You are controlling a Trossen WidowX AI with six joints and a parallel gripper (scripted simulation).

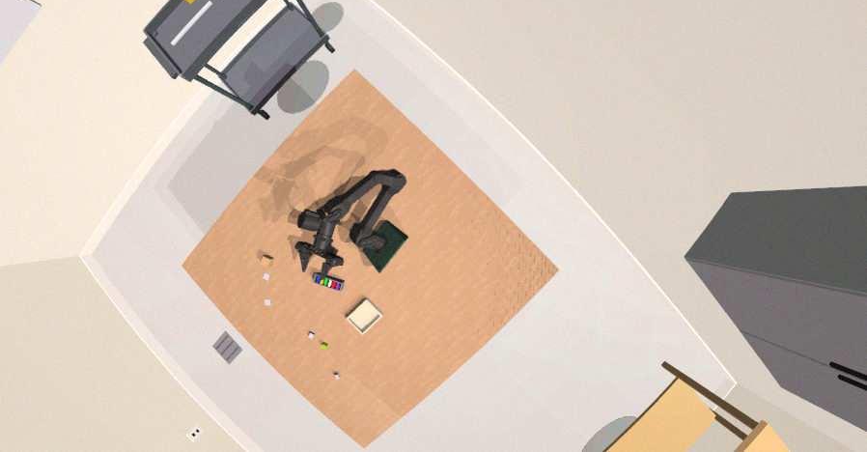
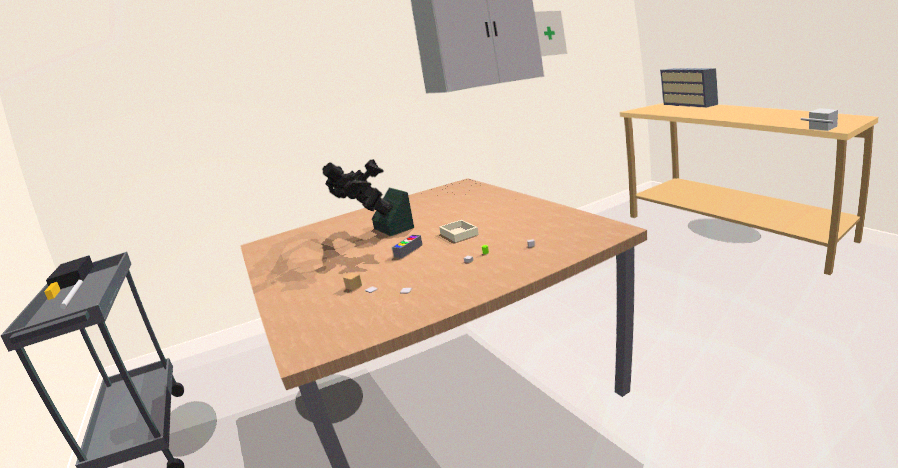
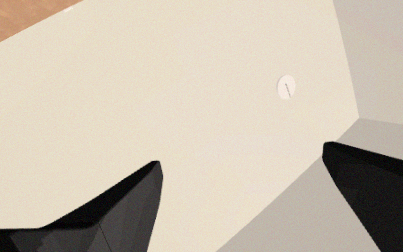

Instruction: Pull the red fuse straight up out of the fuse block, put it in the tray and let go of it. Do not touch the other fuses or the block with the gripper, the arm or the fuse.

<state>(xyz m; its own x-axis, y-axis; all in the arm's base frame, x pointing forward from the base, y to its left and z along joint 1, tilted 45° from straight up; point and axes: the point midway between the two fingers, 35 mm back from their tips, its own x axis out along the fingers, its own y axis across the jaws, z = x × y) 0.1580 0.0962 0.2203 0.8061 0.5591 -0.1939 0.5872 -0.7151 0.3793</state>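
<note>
The red fuse lies 260 mm below my gripper tip, 70 mm to the left of it and 60 mm ahead of it. Round my gripper tip: tray (280 mm below, 260 mm to the left, 60 mm ahead).
</note>
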